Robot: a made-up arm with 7 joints. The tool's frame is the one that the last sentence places.
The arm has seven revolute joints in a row. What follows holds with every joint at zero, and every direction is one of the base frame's. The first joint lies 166.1 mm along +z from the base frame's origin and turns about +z. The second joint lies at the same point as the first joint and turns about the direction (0, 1, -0.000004). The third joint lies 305.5 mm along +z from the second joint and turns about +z. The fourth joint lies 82 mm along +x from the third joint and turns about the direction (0, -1, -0.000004). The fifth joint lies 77.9 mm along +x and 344.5 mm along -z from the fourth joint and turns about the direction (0, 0.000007, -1). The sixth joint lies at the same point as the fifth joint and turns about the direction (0, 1, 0.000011). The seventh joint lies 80.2 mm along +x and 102.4 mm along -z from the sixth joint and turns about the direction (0, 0.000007, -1). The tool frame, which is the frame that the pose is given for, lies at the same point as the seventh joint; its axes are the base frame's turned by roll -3.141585, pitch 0 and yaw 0 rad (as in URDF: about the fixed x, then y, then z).
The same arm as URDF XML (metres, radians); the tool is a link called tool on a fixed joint. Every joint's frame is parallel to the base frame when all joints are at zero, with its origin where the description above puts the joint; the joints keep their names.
<robot name="arm">
  <joint name="tool_joint" type="fixed">
    <parent link="link7"/>
    <child link="tool"/>
    <origin xyz="0 0 0" rpy="-3.1416 0 0"/>
  </joint>
  <joint name="joint 7" type="continuous">
    <parent link="link6"/>
    <child link="link7"/>
    <origin xyz="0.0802 0 -0.1024" rpy="0 0 0"/>
    <axis xyz="0 0 -1"/>
  </joint>
  <joint name="joint 6" type="continuous">
    <parent link="link5"/>
    <child link="link6"/>
    <origin xyz="0 0 0" rpy="0 0 0"/>
    <axis xyz="0 1 0"/>
  </joint>
  <joint name="joint 5" type="continuous">
    <parent link="link4"/>
    <child link="link5"/>
    <origin xyz="0.0779 0 -0.3445" rpy="0 0 0"/>
    <axis xyz="0 0 -1"/>
  </joint>
  <joint name="joint 4" type="continuous">
    <parent link="link3"/>
    <child link="link4"/>
    <origin xyz="0.082 0 0" rpy="0 0 0"/>
    <axis xyz="0 -1 0"/>
  </joint>
  <joint name="joint 3" type="continuous">
    <parent link="link2"/>
    <child link="link3"/>
    <origin xyz="0 0 0.3055" rpy="0 0 0"/>
    <axis xyz="0 0 1"/>
  </joint>
  <joint name="joint 2" type="continuous">
    <parent link="link1"/>
    <child link="link2"/>
    <origin xyz="0 0 0" rpy="0 0 0"/>
    <axis xyz="0 1 0"/>
  </joint>
  <joint name="joint 1" type="continuous">
    <parent link="base"/>
    <child link="link1"/>
    <origin xyz="0 0 0.1661" rpy="0 0 0"/>
    <axis xyz="0 0 1"/>
  </joint>
  <link name="base"/>
  <link name="link1"/>
  <link name="link2"/>
  <link name="link3"/>
  <link name="link4"/>
  <link name="link5"/>
  <link name="link6"/>
  <link name="link7"/>
  <link name="tool"/>
</robot>

